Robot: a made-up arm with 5 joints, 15 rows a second.
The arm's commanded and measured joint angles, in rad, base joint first. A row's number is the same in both.
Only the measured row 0 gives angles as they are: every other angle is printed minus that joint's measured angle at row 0.
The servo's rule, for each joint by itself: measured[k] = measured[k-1] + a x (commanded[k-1-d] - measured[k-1]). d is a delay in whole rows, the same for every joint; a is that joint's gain. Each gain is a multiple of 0.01, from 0.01 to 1. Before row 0 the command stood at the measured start. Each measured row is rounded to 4 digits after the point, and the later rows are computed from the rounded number. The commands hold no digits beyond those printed.
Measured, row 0:
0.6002 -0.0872 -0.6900 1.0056 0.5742
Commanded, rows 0 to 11:
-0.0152 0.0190 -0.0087 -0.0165 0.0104
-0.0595 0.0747 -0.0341 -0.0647 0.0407
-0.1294 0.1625 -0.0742 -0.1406 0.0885
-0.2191 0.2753 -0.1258 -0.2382 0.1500
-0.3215 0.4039 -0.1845 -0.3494 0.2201
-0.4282 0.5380 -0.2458 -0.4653 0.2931
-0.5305 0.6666 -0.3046 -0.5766 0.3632
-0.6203 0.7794 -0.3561 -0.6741 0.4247
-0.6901 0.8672 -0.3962 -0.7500 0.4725
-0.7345 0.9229 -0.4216 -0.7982 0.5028
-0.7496 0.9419 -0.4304 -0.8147 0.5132
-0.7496 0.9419 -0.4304 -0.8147 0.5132
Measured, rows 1 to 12:
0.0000 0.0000 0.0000 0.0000 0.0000
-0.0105 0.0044 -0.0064 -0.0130 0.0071
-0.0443 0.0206 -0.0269 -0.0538 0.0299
-0.1030 0.0532 -0.0619 -0.1224 0.0697
-0.1831 0.1043 -0.1092 -0.2139 0.1243
-0.2786 0.1732 -0.1649 -0.3209 0.1894
-0.3818 0.2571 -0.2248 -0.4350 0.2599
-0.4844 0.3513 -0.2839 -0.5469 0.3301
-0.5782 0.4498 -0.3373 -0.6474 0.3944
-0.6554 0.5458 -0.3809 -0.7285 0.4475
-0.7100 0.6325 -0.4110 -0.7836 0.4851
-0.7373 0.7037 -0.4254 -0.8082 0.5042
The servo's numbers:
d 1
a 0.69 0.23 0.74 0.79 0.68

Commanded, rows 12 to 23:
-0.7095 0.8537 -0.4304 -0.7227 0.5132
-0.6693 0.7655 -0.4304 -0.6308 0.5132
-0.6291 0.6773 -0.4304 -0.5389 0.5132
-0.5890 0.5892 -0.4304 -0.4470 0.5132
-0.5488 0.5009 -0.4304 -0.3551 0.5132
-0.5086 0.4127 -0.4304 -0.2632 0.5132
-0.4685 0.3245 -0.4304 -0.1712 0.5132
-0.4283 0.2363 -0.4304 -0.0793 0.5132
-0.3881 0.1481 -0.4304 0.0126 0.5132
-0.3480 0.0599 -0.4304 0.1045 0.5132
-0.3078 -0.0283 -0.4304 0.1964 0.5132
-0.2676 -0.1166 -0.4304 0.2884 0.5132
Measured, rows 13 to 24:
-0.7458 0.7585 -0.4291 -0.8133 0.5103
-0.7208 0.7804 -0.4301 -0.7417 0.5123
-0.6853 0.7770 -0.4303 -0.6541 0.5129
-0.6465 0.7541 -0.4304 -0.5631 0.5131
-0.6068 0.7162 -0.4304 -0.4714 0.5132
-0.5668 0.6667 -0.4304 -0.3795 0.5132
-0.5266 0.6083 -0.4304 -0.2876 0.5132
-0.4865 0.5430 -0.4304 -0.1956 0.5132
-0.4463 0.4725 -0.4304 -0.1037 0.5132
-0.4061 0.3979 -0.4304 -0.0118 0.5132
-0.3660 0.3202 -0.4304 0.0801 0.5132
-0.3258 0.2400 -0.4304 0.1720 0.5132

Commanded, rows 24 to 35:
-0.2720 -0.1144 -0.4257 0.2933 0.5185
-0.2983 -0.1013 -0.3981 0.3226 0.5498
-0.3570 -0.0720 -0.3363 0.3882 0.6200
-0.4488 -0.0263 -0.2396 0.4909 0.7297
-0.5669 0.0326 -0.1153 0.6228 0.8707
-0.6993 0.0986 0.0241 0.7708 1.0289
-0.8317 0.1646 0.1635 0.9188 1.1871
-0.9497 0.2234 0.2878 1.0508 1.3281
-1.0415 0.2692 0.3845 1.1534 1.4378
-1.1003 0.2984 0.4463 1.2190 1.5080
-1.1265 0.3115 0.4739 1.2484 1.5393
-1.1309 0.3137 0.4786 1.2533 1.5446
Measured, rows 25 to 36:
-0.2856 0.1580 -0.4304 0.2640 0.5132
-0.2762 0.0953 -0.4269 0.2871 0.5168
-0.2914 0.0501 -0.4056 0.3151 0.5392
-0.3367 0.0220 -0.3543 0.3728 0.5941
-0.4140 0.0109 -0.2694 0.4661 0.6863
-0.5195 0.0159 -0.1554 0.5899 0.8117
-0.6436 0.0349 -0.0226 0.7328 0.9594
-0.7734 0.0647 0.1151 0.8797 1.1142
-0.8950 0.1012 0.2429 1.0149 1.2597
-0.9961 0.1398 0.3477 1.1243 1.3808
-1.0680 0.1763 0.4207 1.1991 1.4673
-1.1084 0.2074 0.4601 1.2380 1.5163

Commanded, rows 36 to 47:
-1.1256 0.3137 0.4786 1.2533 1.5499
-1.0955 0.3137 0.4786 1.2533 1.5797
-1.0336 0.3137 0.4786 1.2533 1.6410
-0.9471 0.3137 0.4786 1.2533 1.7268
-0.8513 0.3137 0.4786 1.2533 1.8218
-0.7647 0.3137 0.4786 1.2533 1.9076
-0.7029 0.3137 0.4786 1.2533 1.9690
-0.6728 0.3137 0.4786 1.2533 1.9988
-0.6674 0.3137 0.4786 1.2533 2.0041
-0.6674 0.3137 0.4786 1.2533 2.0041
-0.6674 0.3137 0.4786 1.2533 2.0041
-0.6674 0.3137 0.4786 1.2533 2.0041
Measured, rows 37 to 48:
-1.1239 0.2318 0.4738 1.2501 1.5355
-1.1251 0.2506 0.4774 1.2526 1.5453
-1.1047 0.2651 0.4783 1.2532 1.5687
-1.0556 0.2763 0.4785 1.2533 1.6179
-0.9807 0.2849 0.4786 1.2533 1.6920
-0.8914 0.2915 0.4786 1.2533 1.7803
-0.8040 0.2966 0.4786 1.2533 1.8669
-0.7342 0.3005 0.4786 1.2533 1.9363
-0.6918 0.3035 0.4786 1.2533 1.9788
-0.6750 0.3058 0.4786 1.2533 1.9960
-0.6698 0.3076 0.4786 1.2533 2.0015
-0.6681 0.3090 0.4786 1.2533 2.0033

